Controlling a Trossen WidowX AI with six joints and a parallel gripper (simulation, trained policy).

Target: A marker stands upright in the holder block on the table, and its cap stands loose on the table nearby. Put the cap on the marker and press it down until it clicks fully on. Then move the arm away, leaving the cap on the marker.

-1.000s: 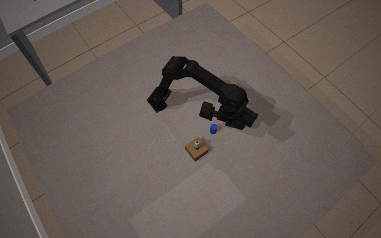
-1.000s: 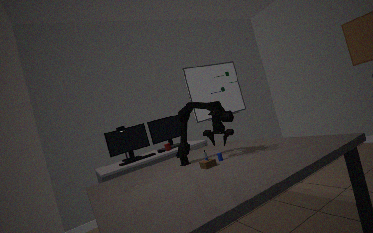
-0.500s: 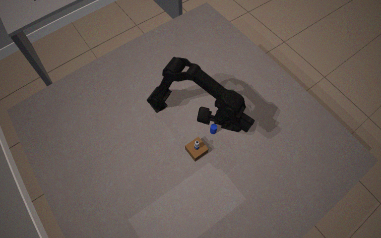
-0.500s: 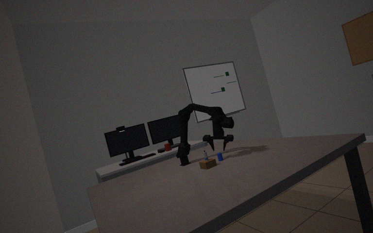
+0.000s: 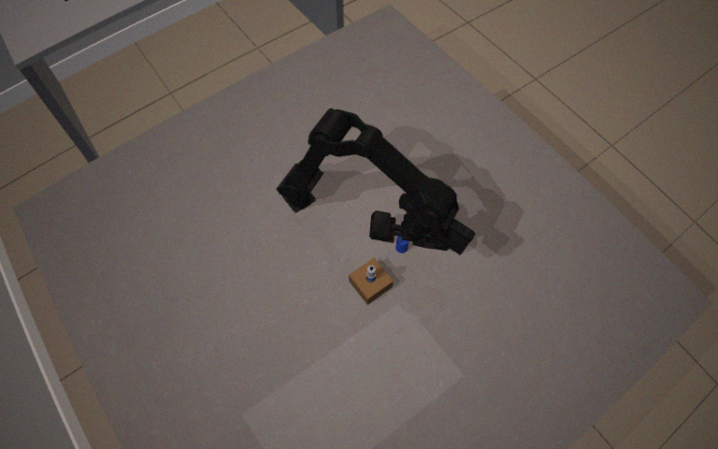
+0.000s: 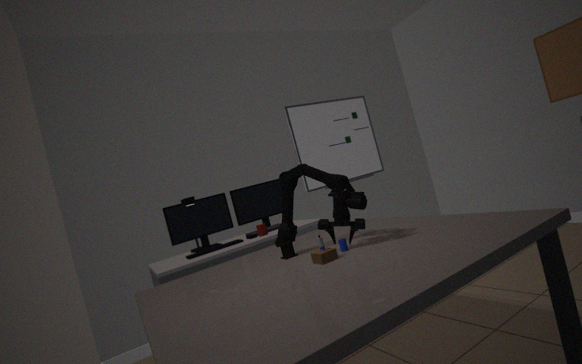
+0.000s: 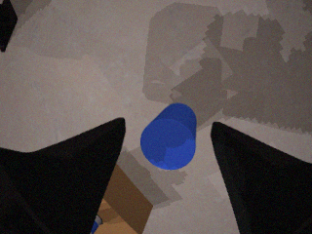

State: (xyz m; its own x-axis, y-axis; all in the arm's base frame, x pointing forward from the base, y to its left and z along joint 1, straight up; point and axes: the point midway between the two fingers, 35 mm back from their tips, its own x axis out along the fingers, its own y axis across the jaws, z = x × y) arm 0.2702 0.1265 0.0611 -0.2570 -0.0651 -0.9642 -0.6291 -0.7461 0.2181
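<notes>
Right now the blue cap is 10 mm ahead of my gripper tip. The rest, counted from my gripper tip: brown holder block: 120 mm to the right, 40 mm ahead, 10 mm below; then marker: 120 mm to the right, 50 mm above, 40 mm ahead.
</notes>
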